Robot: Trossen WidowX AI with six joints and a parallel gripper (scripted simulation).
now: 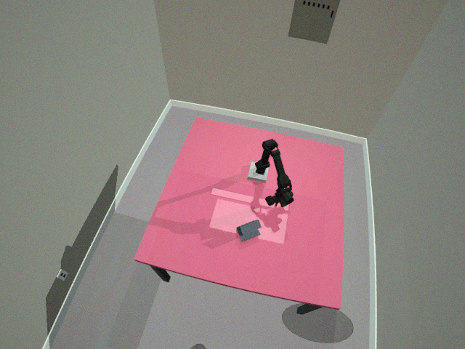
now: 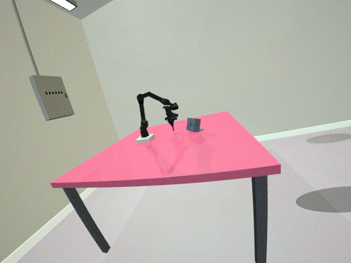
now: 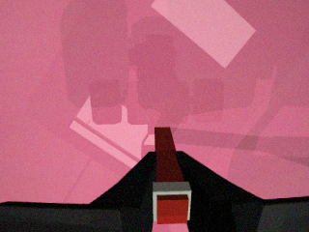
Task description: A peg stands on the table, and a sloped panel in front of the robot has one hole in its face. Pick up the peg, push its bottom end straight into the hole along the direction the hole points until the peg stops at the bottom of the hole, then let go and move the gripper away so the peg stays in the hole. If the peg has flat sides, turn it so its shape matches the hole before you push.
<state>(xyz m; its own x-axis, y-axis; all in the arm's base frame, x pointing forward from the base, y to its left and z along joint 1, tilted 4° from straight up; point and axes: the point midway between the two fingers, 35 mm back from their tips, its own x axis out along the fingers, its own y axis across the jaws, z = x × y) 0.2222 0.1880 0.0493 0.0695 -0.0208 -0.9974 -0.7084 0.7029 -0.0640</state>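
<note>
The sloped panel is 25 cm ahead of my gripper tip, 12 cm to the right of it and 1 cm above it. From my gripper tip the other things lie so: peg (2 cm above).
</note>
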